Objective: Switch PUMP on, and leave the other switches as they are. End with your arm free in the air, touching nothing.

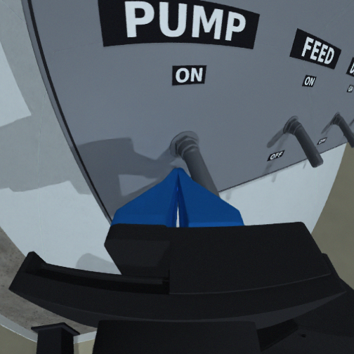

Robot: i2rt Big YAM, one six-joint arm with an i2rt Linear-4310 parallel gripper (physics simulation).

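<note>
The PUMP switch (201,167) is a dark grey lever in a hex nut on the grey panel (125,100), below the white-on-black PUMP label (185,24) and its ON label (189,75). The lever runs down and to the right from its nut, and its lower end is hidden behind the fingers. My gripper (177,174) is shut, its blue fingertips together just below the nut and at the left side of the lever. Whether they touch the lever, I cannot tell. The OFF label of PUMP does not show.
The FEED switch (306,142) stands to the right, its lever pointing down and right, with its OFF label (275,156) beside it. Another switch (344,128) is at the right edge. The panel's left edge runs down beside the gripper, with a pale surface beyond.
</note>
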